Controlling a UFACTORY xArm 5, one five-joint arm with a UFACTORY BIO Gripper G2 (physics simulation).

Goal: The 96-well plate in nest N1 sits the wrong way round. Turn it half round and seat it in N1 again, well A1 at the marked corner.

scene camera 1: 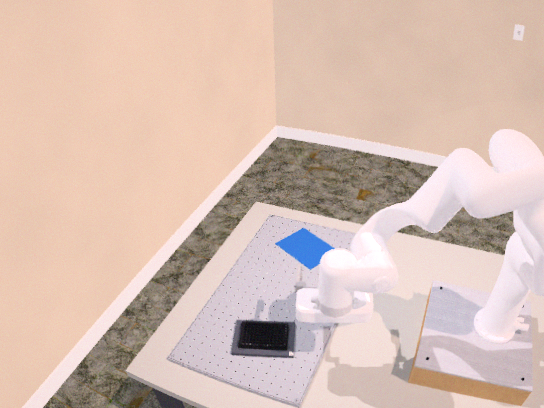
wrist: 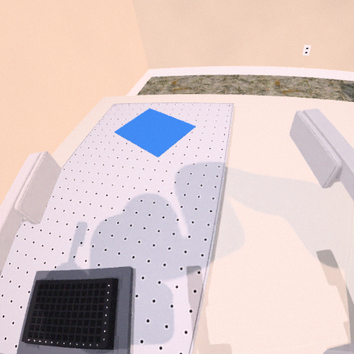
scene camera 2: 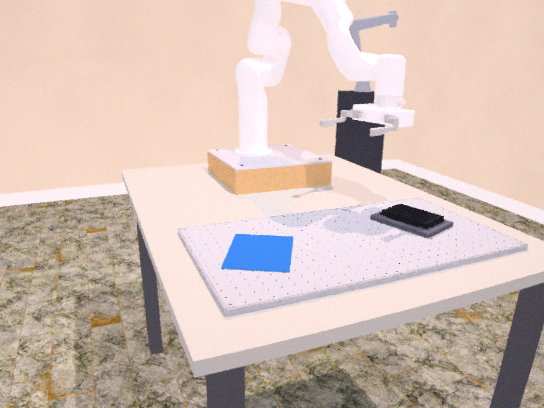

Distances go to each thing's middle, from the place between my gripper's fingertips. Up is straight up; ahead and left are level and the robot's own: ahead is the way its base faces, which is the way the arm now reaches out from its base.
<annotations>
Right now my hand is 20 cm above the black 96-well plate [scene camera 1: 254, 335], 15 cm short of it and 11 cm to the right of it. From my hand the other things lie so: flat blue square [scene camera 2: 270, 253] (30 cm to the right, 21 cm below, 15 cm ahead); dark grey nest N1 [scene camera 1: 291, 333] (21 cm below, 15 cm ahead, 11 cm to the left).
</annotations>
